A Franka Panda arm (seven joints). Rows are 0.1 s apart.
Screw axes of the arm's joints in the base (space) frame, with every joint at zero. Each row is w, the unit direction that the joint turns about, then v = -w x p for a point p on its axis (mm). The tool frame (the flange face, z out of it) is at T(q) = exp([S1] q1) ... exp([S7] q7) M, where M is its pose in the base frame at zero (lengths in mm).
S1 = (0, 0, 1, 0, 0, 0)
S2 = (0, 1, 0, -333, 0, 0)
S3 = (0, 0, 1, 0, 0, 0)
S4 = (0, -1, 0, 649, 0, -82.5)
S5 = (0, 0, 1, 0, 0, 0)
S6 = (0, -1, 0, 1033, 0, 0)
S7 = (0, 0, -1, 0, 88, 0)
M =
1 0 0 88
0 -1 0 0
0 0 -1 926
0 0 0 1
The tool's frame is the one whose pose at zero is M.
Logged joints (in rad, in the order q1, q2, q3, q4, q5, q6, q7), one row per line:
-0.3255 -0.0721 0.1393 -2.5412 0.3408 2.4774 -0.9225
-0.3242 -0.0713 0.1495 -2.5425 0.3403 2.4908 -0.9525
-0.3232 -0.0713 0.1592 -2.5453 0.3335 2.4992 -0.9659
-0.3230 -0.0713 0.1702 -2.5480 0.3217 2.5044 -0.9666
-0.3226 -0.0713 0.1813 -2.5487 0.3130 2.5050 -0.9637
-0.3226 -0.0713 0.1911 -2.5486 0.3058 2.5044 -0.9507
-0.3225 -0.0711 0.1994 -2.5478 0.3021 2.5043 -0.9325
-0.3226 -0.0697 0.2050 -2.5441 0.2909 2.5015 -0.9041
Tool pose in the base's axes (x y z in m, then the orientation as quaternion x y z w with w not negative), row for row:
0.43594 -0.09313 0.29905 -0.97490 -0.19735 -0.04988 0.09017
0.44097 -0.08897 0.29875 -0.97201 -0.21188 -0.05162 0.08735
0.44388 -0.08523 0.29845 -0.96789 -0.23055 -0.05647 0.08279
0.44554 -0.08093 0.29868 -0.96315 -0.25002 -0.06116 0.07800
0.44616 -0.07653 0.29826 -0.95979 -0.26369 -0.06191 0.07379
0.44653 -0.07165 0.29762 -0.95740 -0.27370 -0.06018 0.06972
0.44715 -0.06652 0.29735 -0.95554 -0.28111 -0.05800 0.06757
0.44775 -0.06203 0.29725 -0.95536 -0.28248 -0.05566 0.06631
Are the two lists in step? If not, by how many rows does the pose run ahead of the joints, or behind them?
The pose runs 2 rows behind the joints: the pose in row i belongs to the joints in row i - 2.
